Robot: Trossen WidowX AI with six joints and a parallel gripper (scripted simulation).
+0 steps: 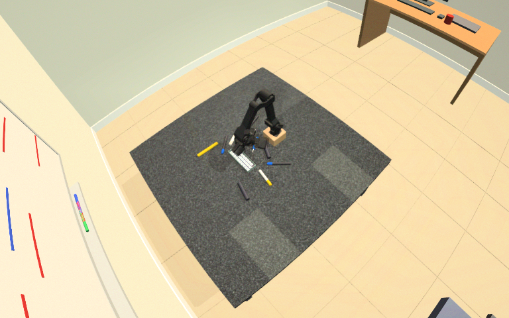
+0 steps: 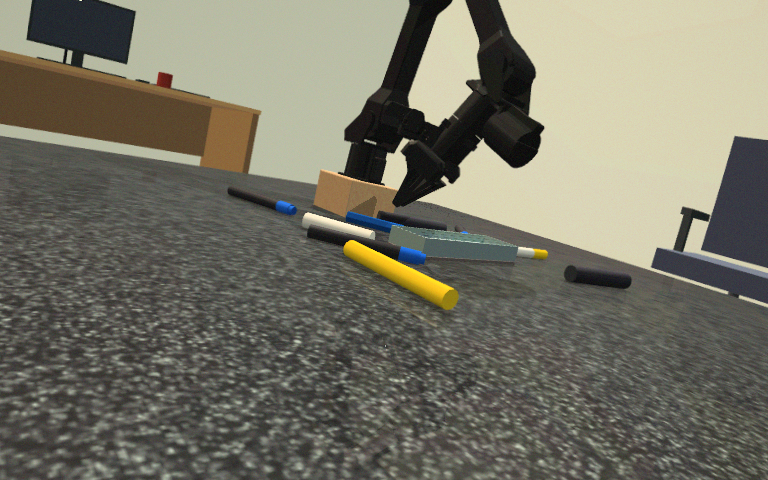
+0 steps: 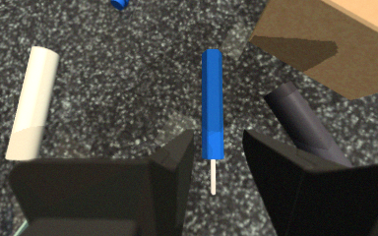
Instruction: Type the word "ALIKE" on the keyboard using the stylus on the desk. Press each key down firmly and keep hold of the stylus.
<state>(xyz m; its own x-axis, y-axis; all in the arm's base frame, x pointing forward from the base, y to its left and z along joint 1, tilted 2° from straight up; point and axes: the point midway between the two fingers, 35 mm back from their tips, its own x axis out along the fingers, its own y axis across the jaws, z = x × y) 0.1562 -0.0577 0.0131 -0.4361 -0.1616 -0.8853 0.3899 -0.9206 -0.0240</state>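
Right now the blue stylus is 4 cm below my gripper tip. Round my gripper tip: white stick (3 cm ahead, 15 cm to the right, 3 cm below); keyboard (12 cm ahead, 3 cm below); white-and-yellow marker (14 cm ahead, 20 cm to the left, 4 cm below).
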